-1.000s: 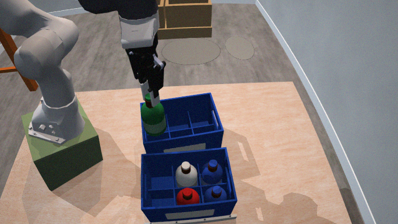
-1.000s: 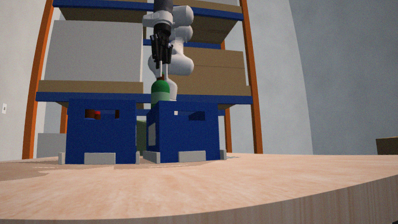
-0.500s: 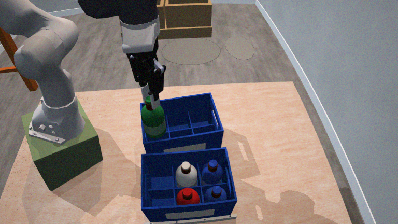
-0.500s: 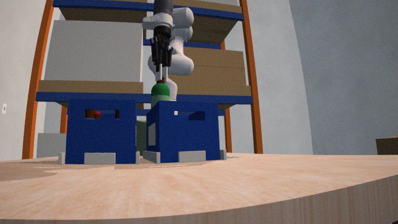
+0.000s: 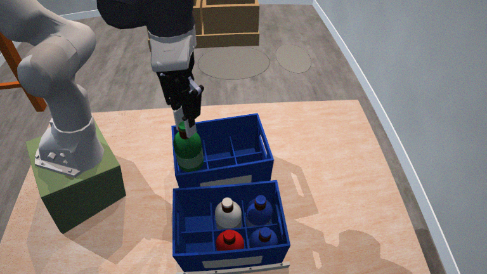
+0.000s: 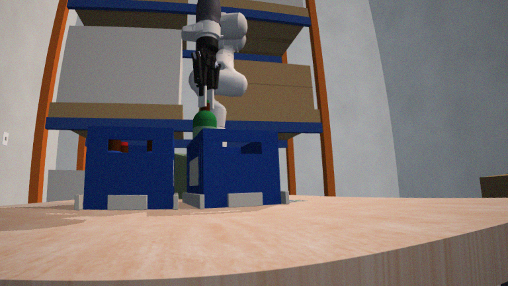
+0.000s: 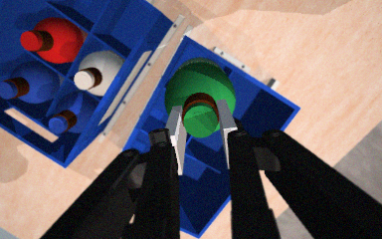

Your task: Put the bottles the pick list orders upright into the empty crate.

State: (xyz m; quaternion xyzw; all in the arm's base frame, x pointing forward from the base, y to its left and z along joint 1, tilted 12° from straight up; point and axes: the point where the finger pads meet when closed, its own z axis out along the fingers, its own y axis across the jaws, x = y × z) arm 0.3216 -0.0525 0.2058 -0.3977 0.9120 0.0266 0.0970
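The green-labelled bottle is 8 cm below my hand. Also, from my hand: red bottle 9 cm ahead, 23 cm to the right, 23 cm below; blue bottle 18 cm ahead, 13 cm to the right, 23 cm below; white bottle 9 cm ahead, 14 cm to the right, 23 cm below.
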